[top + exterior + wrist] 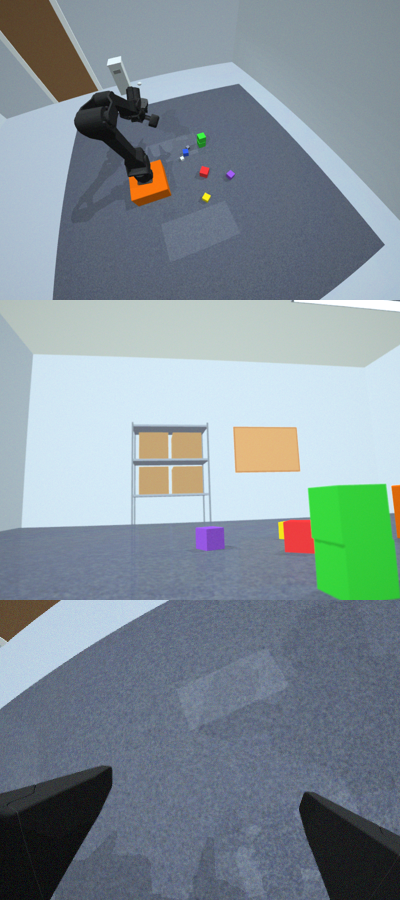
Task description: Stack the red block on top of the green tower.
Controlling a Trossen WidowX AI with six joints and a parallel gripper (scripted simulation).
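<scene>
Right now the red block is 280 mm ahead of my gripper tip, 330 mm to the right of it and 100 mm below it. From my gripper tip the other things lie so: small white block (180 mm ahead, 230 mm to the right, 110 mm below); then blue block (200 mm ahead, 200 mm to the right, 100 mm below); then yellow block (260 mm ahead, 460 mm to the right, 100 mm below).
</scene>
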